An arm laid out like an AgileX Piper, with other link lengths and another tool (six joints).
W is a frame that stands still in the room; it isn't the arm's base.
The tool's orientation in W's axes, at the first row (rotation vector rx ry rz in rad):
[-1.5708, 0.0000, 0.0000]
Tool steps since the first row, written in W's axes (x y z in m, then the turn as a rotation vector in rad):
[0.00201, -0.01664, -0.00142, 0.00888, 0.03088, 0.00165]
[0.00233, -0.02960, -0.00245, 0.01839, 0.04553, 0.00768]
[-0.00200, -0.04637, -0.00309, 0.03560, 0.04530, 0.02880]
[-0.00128, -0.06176, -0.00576, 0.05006, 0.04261, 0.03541]
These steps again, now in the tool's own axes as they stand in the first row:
[0.00201, 0.00142, -0.01664, 0.00888, -0.00165, 0.03088]
[0.00233, 0.00245, -0.02960, 0.01839, -0.00768, 0.04553]
[-0.00200, 0.00309, -0.04637, 0.03560, -0.02880, 0.04530]
[-0.00128, 0.00576, -0.06176, 0.05006, -0.03541, 0.04261]

